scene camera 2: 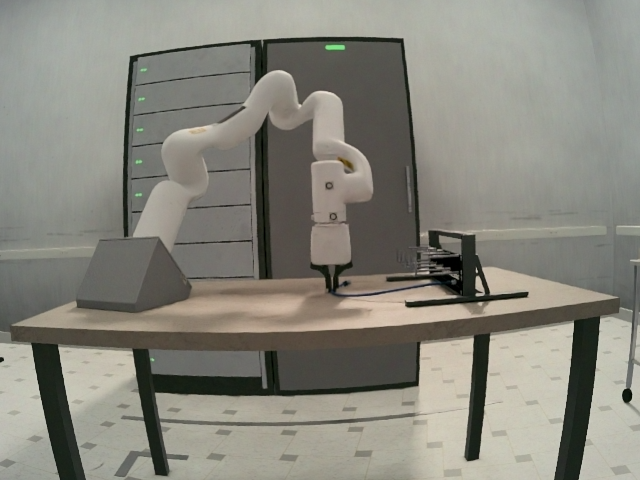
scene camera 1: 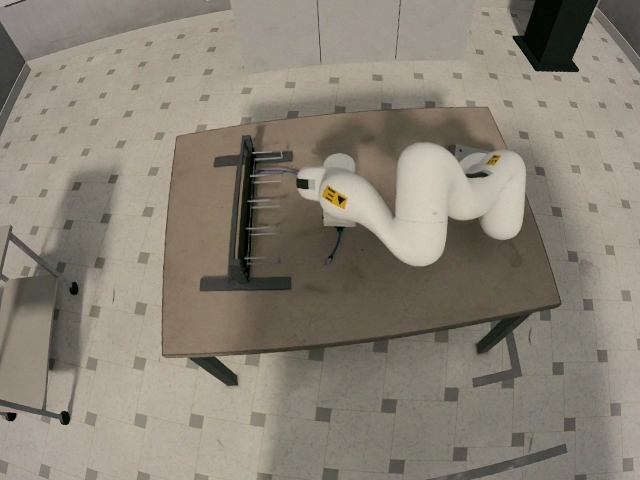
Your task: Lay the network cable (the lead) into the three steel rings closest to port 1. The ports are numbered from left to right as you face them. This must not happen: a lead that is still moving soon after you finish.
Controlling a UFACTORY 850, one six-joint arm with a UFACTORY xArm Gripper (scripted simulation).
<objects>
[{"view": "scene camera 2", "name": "gripper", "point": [332,291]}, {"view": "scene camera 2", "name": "black port rack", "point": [461,274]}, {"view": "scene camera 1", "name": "black port rack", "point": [241,271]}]
</objects>
